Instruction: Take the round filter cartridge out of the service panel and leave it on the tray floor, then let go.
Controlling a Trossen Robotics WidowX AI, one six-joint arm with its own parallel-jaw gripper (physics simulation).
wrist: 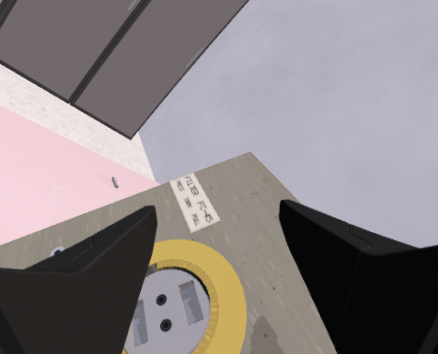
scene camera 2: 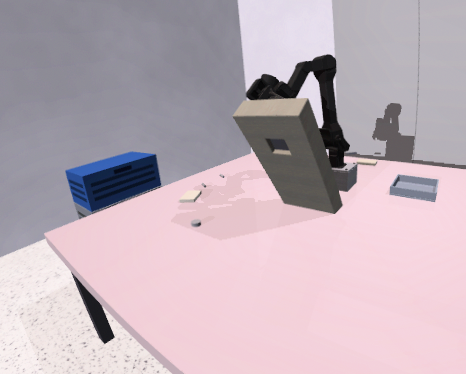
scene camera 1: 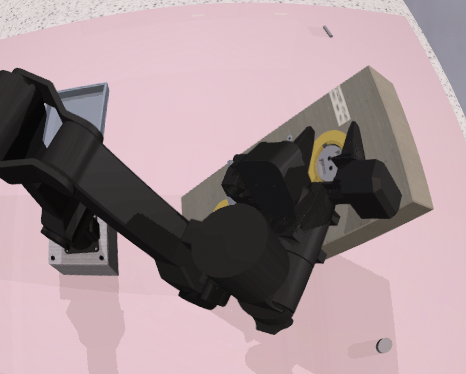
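The service panel (scene camera 1: 372, 95) (scene camera 2: 295, 175) (wrist: 250, 200) is a tilted wood-grain slab. The round filter cartridge (scene camera 1: 327, 165) (wrist: 170, 312) is a pale grey disc with two slots and two dark holes, seated inside a yellow ring (scene camera 1: 332, 136) (wrist: 232, 300) in the panel. My gripper (scene camera 1: 332, 126) (wrist: 218, 211) is open and empty over the panel. In the wrist view the left finger covers part of the cartridge's left side, and the right finger is well to its right. The shallow blue-grey tray (scene camera 1: 75, 117) (scene camera 2: 415, 185) is far from the gripper, near the arm's base, partly hidden by the arm in scene camera 1.
A label (scene camera 1: 340, 105) (wrist: 195, 202) is on the panel. Another yellow part (scene camera 1: 220, 205) shows beside the arm. A small grey cylinder (scene camera 1: 384, 345) (scene camera 2: 196, 223), a thin pin (scene camera 1: 327, 31) (wrist: 115, 182) and a pale block (scene camera 2: 190, 196) lie on the table. A blue cabinet (scene camera 2: 115, 180) stands beyond the table.
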